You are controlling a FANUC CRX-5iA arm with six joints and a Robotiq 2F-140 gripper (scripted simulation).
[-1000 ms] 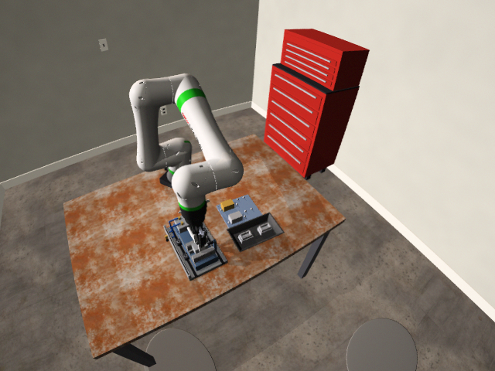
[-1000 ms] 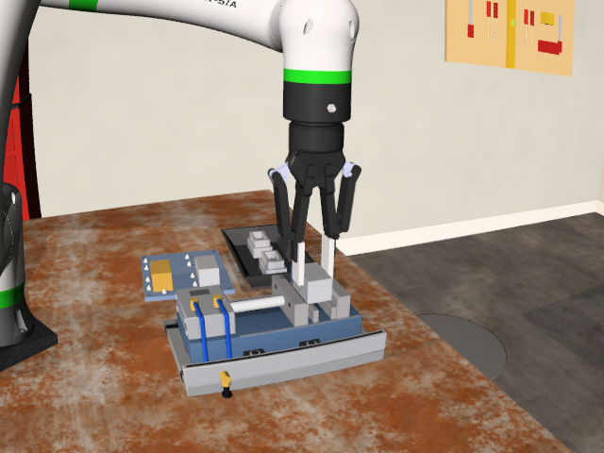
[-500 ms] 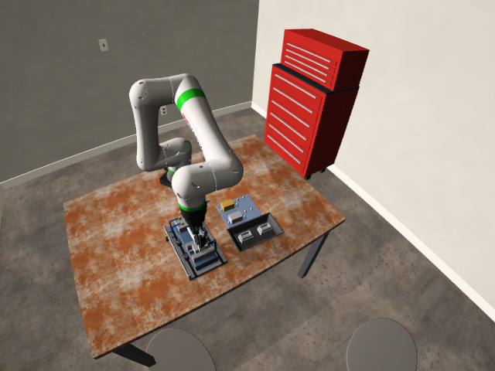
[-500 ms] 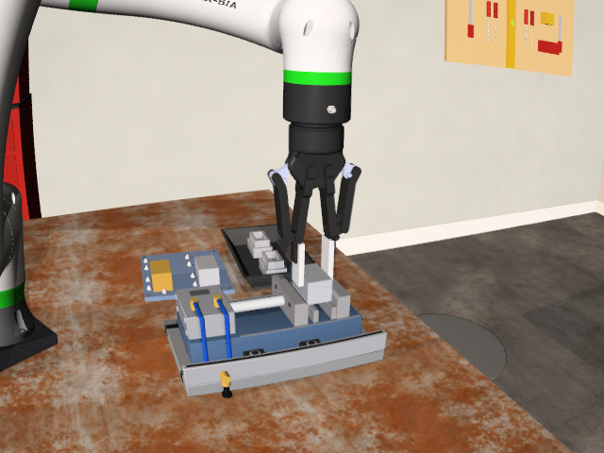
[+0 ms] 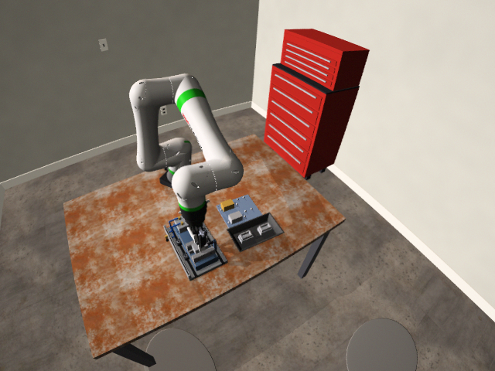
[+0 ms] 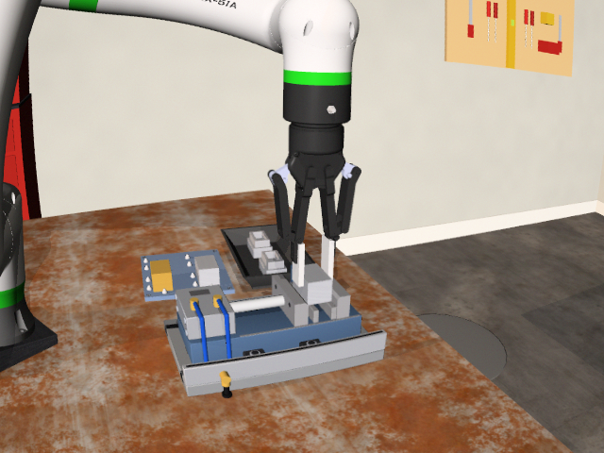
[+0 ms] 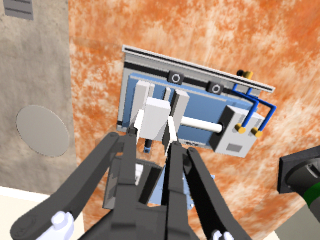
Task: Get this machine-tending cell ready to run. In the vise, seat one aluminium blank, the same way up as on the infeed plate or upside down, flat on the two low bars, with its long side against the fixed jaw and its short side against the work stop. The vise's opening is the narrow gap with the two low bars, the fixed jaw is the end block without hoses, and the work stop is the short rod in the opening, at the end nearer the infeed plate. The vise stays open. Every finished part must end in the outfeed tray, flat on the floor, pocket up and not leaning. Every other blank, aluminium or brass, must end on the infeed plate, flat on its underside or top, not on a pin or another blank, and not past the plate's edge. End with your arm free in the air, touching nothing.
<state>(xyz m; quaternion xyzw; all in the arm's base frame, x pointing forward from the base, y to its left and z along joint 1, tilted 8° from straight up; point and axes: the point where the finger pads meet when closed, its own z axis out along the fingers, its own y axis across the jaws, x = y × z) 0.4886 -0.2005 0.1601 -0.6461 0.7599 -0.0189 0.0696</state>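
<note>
The vise is 100 mm below my hand, 70 mm behind it and 10 mm to the left of it. Round my hand: brass blank: 270 mm to the left, 160 mm behind, 110 mm below.
</note>
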